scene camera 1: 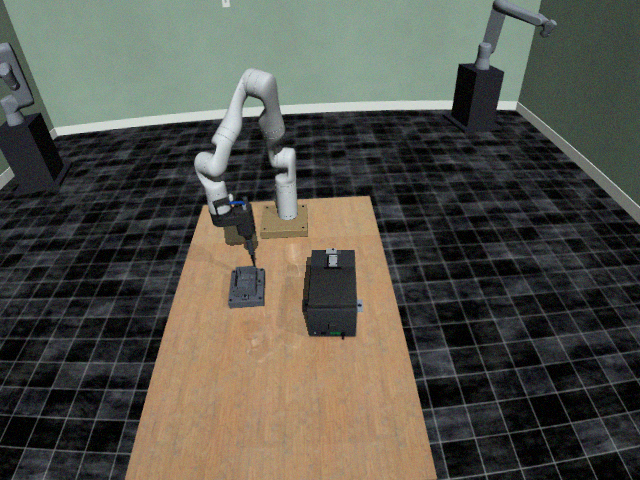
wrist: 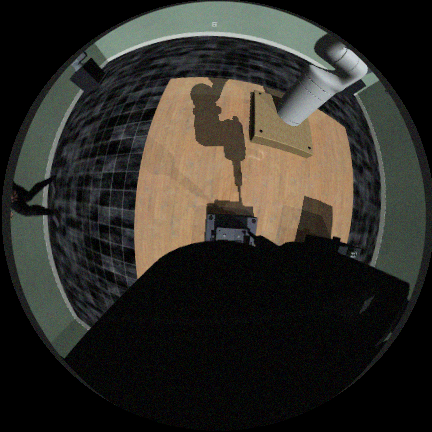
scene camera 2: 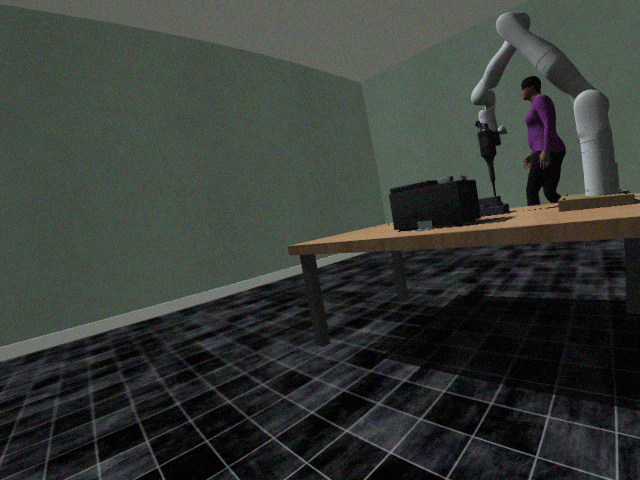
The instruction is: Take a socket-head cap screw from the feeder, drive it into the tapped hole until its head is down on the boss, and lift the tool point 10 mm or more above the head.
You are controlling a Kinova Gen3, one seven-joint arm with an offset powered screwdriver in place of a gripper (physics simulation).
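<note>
My gripper, a black powered screwdriver (scene camera 1: 254,265) (scene camera 2: 494,194) (wrist: 250,233), points down with its thin tip at the rear right part of the dark grey block, at or just above its top. Whether the tip touches the block is too small to tell. The block (scene camera 1: 238,298) (scene camera 2: 497,209) (wrist: 211,225) lies flat on the table with raised parts on it; the tool body hides its near part in the wrist view. No screw can be made out at the tip, and the tapped hole cannot be told apart. The black feeder box (scene camera 1: 332,289) (scene camera 2: 431,206) stands right of the block in scene camera 1.
The arm's tan base plate (scene camera 1: 268,230) (scene camera 2: 594,202) (wrist: 277,137) is at the back of the wooden table (scene camera 1: 289,403) (scene camera 2: 351,241) (wrist: 165,200). A person in purple (scene camera 2: 542,124) stands behind the table. Two other arms on dark pedestals (scene camera 1: 475,98) (scene camera 1: 32,149) stand away from the table.
</note>
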